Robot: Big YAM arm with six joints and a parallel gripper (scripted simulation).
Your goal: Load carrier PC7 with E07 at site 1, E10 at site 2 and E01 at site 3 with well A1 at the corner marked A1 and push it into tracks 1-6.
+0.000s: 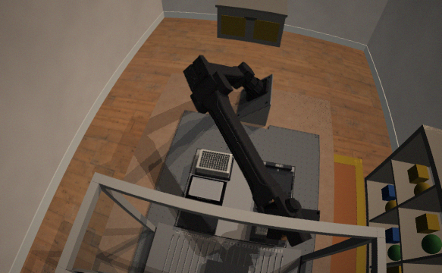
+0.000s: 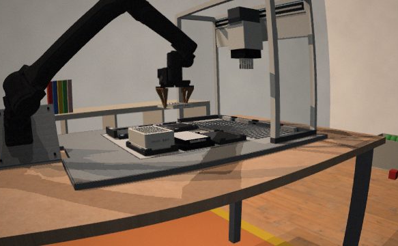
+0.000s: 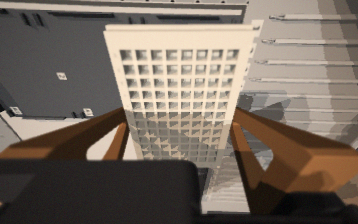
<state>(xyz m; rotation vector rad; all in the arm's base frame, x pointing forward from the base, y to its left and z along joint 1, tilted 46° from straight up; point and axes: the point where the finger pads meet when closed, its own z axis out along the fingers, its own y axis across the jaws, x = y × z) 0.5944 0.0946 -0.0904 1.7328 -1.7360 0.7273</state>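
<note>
The nest S2 lies 26 cm to the right of my hand, 11 cm behind it and 8 cm below it. The rest, counted from my hand: nest S3 (27 cm to the right, 8 cm below, 1 cm ahead); then 96-well plate E01 (right at my hand); then dark carrier PC7 (10 cm behind, 7 cm below).
</note>
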